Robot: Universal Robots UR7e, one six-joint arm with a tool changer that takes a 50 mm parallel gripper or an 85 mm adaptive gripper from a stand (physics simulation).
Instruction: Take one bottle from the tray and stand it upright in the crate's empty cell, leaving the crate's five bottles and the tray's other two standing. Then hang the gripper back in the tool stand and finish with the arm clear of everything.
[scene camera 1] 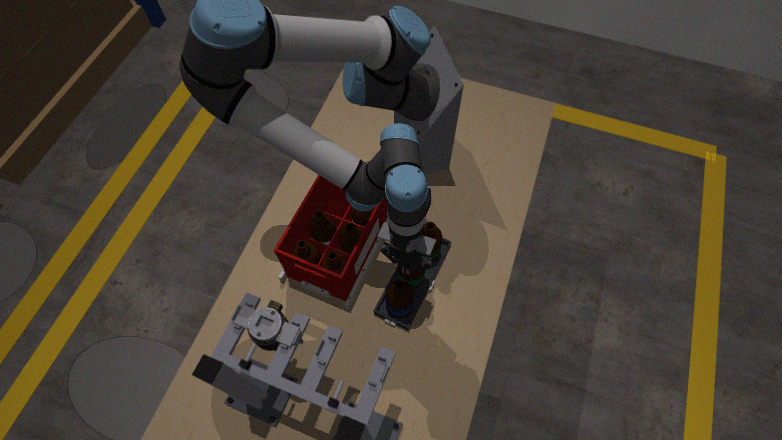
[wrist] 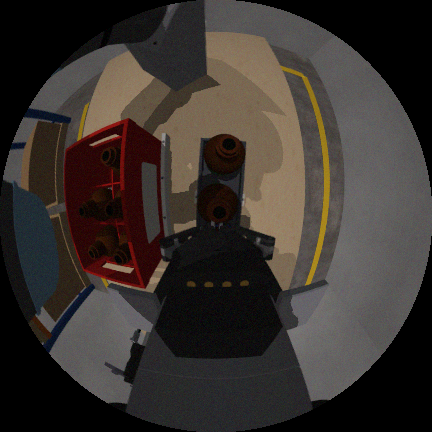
Labels:
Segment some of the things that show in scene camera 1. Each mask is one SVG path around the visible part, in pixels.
A blue-banded bottle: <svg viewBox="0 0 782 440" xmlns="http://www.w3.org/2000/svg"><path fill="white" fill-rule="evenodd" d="M395 280L388 285L385 292L386 309L392 317L402 319L411 314L415 293L412 285L407 281Z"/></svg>

